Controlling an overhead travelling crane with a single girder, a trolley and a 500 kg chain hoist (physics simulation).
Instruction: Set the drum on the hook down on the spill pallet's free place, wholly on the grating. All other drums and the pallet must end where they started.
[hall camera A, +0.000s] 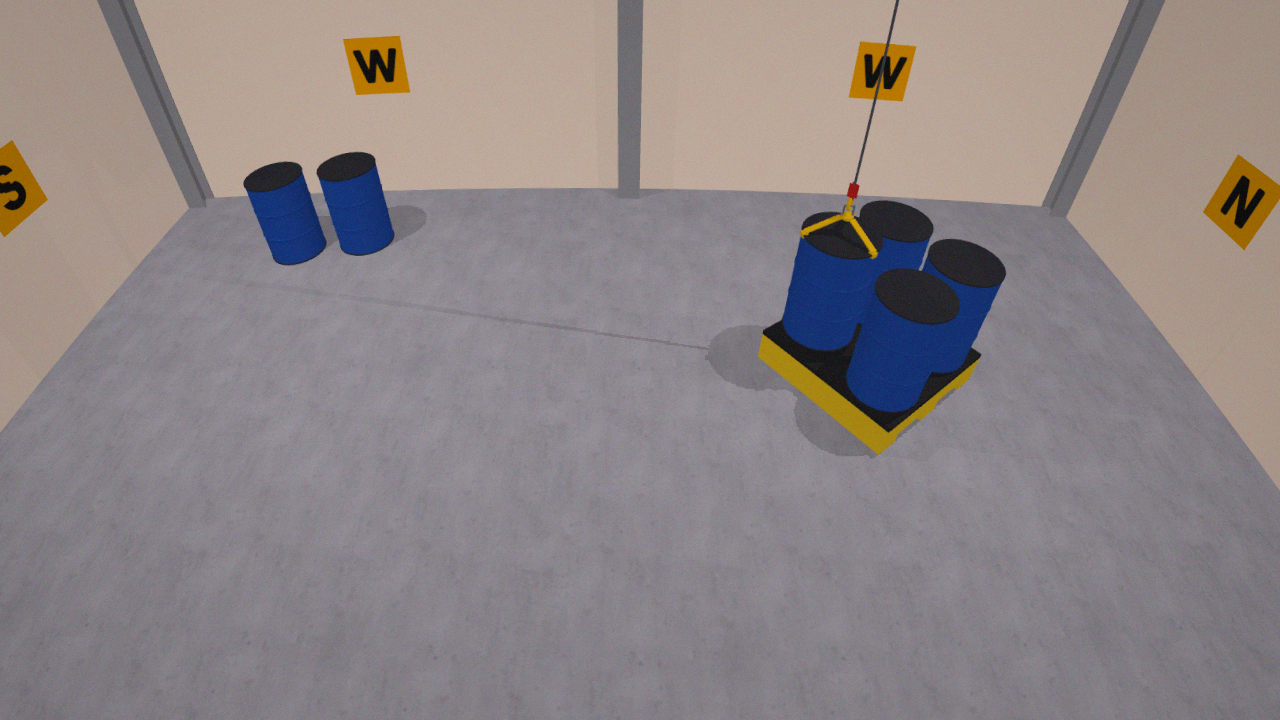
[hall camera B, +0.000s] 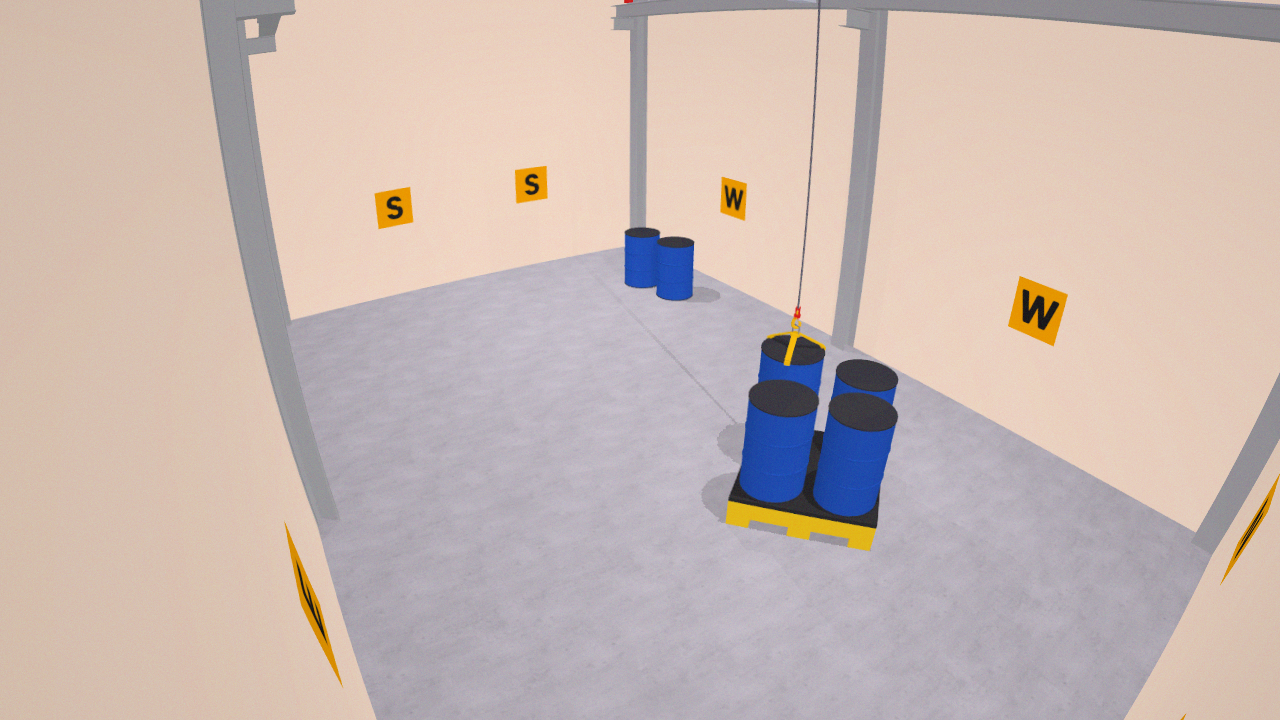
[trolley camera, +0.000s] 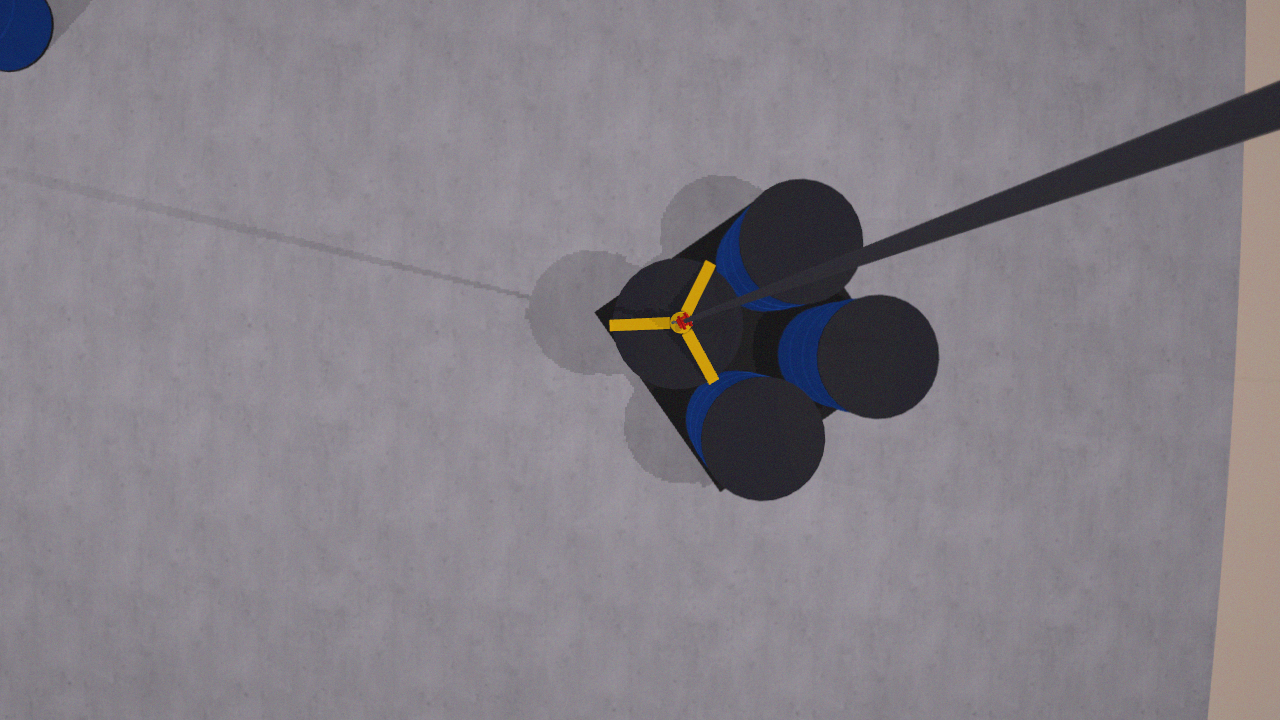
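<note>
A blue drum (hall camera A: 816, 295) (hall camera B: 808, 371) (trolley camera: 648, 353) hangs upright over the left corner place of the yellow spill pallet (hall camera A: 819, 392) (hall camera B: 798, 528) (trolley camera: 671, 401). My yellow three-armed grab (hall camera A: 841, 236) (hall camera B: 793, 350) (trolley camera: 681, 322) is shut on its rim. Its lid looks slightly higher than the lids around it; I cannot tell whether its base touches the dark grating. Three other blue drums stand upright on the pallet: the near one (hall camera A: 895, 358) (hall camera B: 776, 456) (trolley camera: 762, 437), the right one (hall camera A: 975, 300) (hall camera B: 854, 465) (trolley camera: 878, 356) and the back one (hall camera A: 896, 221) (hall camera B: 863, 394) (trolley camera: 787, 223). Side gaps are small and partly hidden.
Two more blue drums, one (hall camera A: 286, 223) (hall camera B: 641, 259) and another (hall camera A: 358, 214) (hall camera B: 674, 273), stand upright on the floor near the south-west corner. Part of one blue drum (trolley camera: 17, 31) shows at the trolley view's upper left. A grey column (hall camera A: 629, 98) (hall camera B: 861, 179) stands at the west wall.
</note>
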